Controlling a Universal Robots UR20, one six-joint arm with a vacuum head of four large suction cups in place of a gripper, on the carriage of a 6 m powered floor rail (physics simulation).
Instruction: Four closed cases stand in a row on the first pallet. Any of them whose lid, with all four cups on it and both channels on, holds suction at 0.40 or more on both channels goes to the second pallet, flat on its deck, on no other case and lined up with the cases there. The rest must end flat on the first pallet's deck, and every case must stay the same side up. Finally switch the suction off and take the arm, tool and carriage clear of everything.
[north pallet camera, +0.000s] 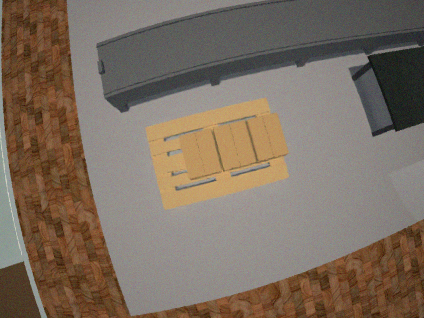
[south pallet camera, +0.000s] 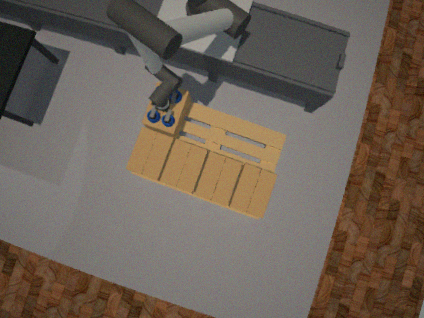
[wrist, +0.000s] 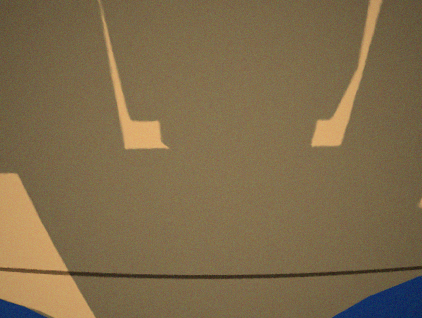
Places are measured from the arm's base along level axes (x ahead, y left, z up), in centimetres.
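Pixels of known places: hand at its tool point: (wrist: 197, 219).
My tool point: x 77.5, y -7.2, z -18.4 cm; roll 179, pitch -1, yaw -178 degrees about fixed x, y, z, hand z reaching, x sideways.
Note:
Ahead of a thing's pixels: the offset from my tool point to its top centre. Level surfaces: height alone.
In the north view three closed tan cases (north pallet camera: 206, 154) (north pallet camera: 241, 145) (north pallet camera: 275, 137) lie in a row on the first pallet (north pallet camera: 200, 122). In the south view several cases {dy -0.6, dx +39.8, dz -2.7 cm} (south pallet camera: 146, 154) {dy +29.7, dx +40.8, dz -2.7 cm} (south pallet camera: 178, 166) {dy +60.0, dx +42.1, dz -2.7 cm} (south pallet camera: 214, 176) {dy +90.3, dx +42.7, dz -2.7 cm} (south pallet camera: 259, 190) lie side by side along the front of the second pallet (south pallet camera: 217, 135). My gripper (south pallet camera: 164, 106) has its blue cups on the lid of another closed case {dy +0.4, dx +0.0, dz +2.6 cm} (south pallet camera: 159, 126) (wrist: 215, 200) and holds it, lid up, over the second pallet's back left corner, close behind the row. Whether its underside touches the deck I cannot tell. One cup is hidden by the wrist.
The dark grey rail (north pallet camera: 240, 40) (south pallet camera: 295, 55) runs behind both pallets. The white carriage (south pallet camera: 170, 10) and the arm (south pallet camera: 207, 25) are at the back of the south view. A black-topped table {dz +14.3 cm} (north pallet camera: 400, 90) (south pallet camera: 12, 60) stands between the pallet areas.

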